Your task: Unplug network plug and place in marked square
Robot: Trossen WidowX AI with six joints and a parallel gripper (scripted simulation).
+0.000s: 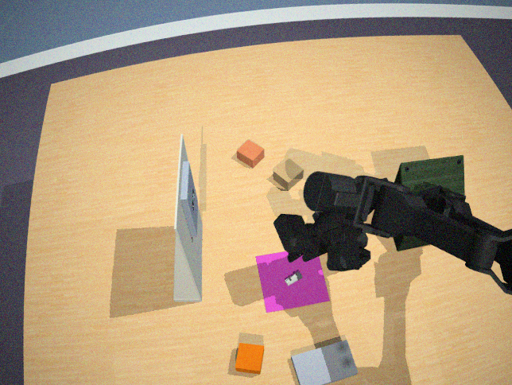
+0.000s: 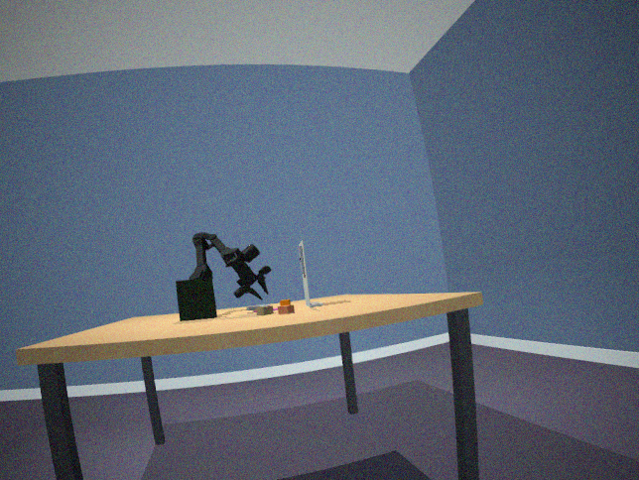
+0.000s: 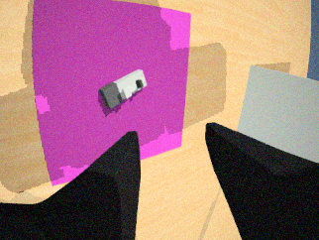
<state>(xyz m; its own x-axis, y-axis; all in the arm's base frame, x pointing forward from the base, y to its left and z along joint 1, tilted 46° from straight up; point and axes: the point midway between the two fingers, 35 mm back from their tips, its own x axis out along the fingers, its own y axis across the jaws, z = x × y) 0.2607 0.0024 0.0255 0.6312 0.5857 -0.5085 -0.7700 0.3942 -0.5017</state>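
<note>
The network plug is 10 mm ahead of my gripper tip, 10 mm to the left of it and 50 mm below it. The rest, counted from my gripper tip: grey panel: 170 mm ahead, 80 mm to the right, 60 mm above; then magenta marked square: 10 mm ahead, 10 mm to the left, 60 mm below; then orange block: 120 mm ahead, 150 mm to the left, 40 mm below.
</note>
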